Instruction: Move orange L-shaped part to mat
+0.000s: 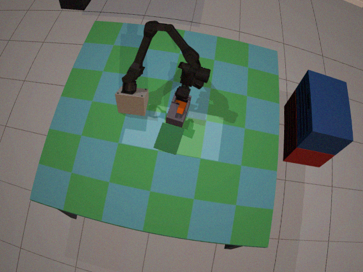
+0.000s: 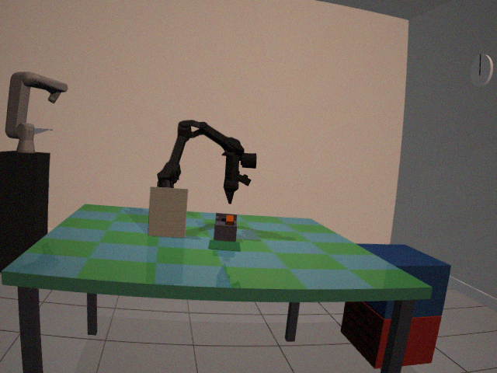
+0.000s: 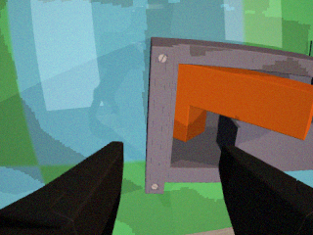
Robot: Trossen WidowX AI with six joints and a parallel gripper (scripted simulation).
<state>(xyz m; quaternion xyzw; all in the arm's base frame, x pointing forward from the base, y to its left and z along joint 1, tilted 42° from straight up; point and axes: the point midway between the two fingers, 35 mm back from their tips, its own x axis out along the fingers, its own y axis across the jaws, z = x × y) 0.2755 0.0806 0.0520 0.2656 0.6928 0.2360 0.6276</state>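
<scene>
Now: gripper tip 10 cm above the orange L-shaped part, 4 cm to the left of it and 1 cm past it. The rest, counted from my gripper tip: dark green mat: 22 cm to the right, 15 cm below, 3 cm behind.
</scene>
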